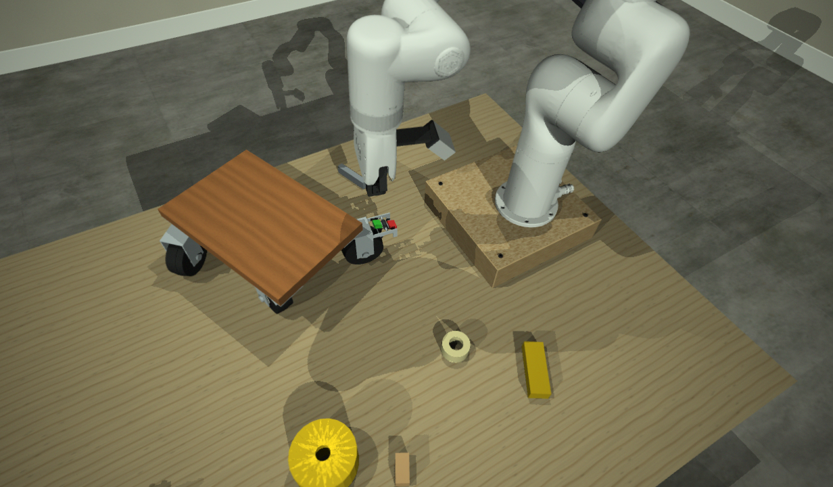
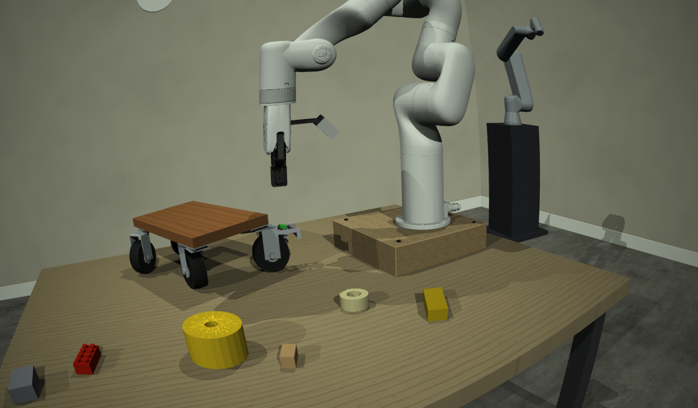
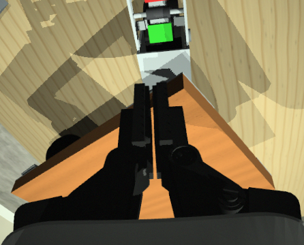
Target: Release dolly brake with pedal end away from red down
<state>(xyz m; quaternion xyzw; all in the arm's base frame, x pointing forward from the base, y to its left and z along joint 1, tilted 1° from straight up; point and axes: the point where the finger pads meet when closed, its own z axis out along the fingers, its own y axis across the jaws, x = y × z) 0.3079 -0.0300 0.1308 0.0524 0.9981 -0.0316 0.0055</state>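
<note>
My gripper is now 1 cm past the brake pedal and 11 cm above it. Round my hand: cream ring (6 cm behind, 25 cm to the left, 18 cm below); grey bar (1 cm behind, 21 cm to the right, 19 cm below); yellow bar (17 cm behind, 33 cm to the left, 19 cm below).
</note>
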